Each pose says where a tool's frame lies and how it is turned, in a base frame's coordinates. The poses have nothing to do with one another.
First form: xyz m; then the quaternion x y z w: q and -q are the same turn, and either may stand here.
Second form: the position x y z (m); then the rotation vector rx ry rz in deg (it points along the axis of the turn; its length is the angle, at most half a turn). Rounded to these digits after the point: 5 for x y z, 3 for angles.
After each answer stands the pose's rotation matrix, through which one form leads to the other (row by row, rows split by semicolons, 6 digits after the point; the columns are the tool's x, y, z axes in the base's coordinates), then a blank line. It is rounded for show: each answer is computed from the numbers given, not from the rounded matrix.
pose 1, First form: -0.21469 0.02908 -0.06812 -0.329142 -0.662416 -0.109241 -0.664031
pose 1, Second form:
-0.21469 0.02908 -0.06812 42.605 85.744 14.140
0.098543 0.290979 0.951641; 0.581137 0.759464 -0.292395; -0.807818 0.581847 -0.094259

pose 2, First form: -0.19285 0.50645 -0.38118 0.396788 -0.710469 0.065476 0.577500
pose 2, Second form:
-0.19285 0.50645 -0.38118 53.196 -95.250 8.778
-0.018106 -0.639436 -0.768631; -0.488186 0.676544 -0.551327; 0.872552 0.365253 -0.324413

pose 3, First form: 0.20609 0.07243 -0.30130 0.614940 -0.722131 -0.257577 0.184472
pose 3, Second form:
0.20609 0.07243 -0.30130 99.320 -116.632 -41.602
-0.175638 -0.793103 -0.583215; -0.983166 0.111006 0.145130; -0.050363 0.598887 -0.799248

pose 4, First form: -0.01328 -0.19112 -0.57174 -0.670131 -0.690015 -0.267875 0.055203
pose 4, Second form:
-0.01328 -0.19112 -0.57174 -116.560 -120.019 -46.593
-0.095755 0.954375 0.282841; 0.895225 -0.041664 0.443662; 0.435204 0.295689 -0.850391

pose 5, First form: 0.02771 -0.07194 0.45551 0.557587 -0.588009 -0.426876 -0.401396
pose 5, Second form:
0.02771 -0.07194 0.45551 -80.767 85.173 61.833
-0.055956 -0.998425 -0.003992; -0.313040 0.013747 0.949641; -0.948090 0.054387 -0.313316

